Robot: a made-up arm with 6 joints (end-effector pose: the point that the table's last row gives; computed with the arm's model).
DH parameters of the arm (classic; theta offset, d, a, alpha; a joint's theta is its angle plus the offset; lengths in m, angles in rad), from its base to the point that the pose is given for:
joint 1: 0 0.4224 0 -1.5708
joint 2: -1.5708 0 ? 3.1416
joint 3: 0 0 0 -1.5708
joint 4: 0 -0.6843 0 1.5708
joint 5: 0 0.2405 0 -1.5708
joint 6: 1.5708 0 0 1.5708
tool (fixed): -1.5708 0 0 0
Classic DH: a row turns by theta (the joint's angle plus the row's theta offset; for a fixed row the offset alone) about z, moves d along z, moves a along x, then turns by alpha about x.
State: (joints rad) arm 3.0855 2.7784 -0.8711 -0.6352 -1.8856 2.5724
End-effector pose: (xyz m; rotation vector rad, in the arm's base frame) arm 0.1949 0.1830 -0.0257 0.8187 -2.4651 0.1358
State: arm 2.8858 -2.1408 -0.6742 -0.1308 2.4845 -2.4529
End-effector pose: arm 0.7504 0.0502 0.5769 -0.6111 0.8181 0.1592
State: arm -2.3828 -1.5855 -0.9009 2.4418 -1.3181 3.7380
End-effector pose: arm 0.5159 0.2357 0.9609 1.8167 1.2429 1.9630
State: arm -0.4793 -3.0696 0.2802 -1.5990 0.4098 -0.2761
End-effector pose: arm -0.6969 0.3698 -0.4501 0.2838 1.7129 -2.5599
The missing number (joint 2, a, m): 0.9688
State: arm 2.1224 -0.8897 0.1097 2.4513 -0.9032 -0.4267
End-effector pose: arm 0.1101 -0.5327 1.6908 -0.1467 -1.0267 0.0538
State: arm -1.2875 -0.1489 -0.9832 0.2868 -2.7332 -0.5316
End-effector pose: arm -0.1191 -0.4162 0.9192 -1.1162 -2.0672 0.4758
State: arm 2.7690 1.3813 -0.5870 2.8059 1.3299 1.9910
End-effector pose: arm -0.7901 0.0650 -0.0567 -1.8191 0.5632 -0.6074
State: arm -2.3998 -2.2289 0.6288 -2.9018 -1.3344 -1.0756
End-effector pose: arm 1.1954 0.7786 0.0764 0.4326 1.0355 -0.0511
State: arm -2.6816 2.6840 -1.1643 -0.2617 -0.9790 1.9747
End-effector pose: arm -0.0565 0.2313 0.0449 1.5391 -1.2875 1.2578
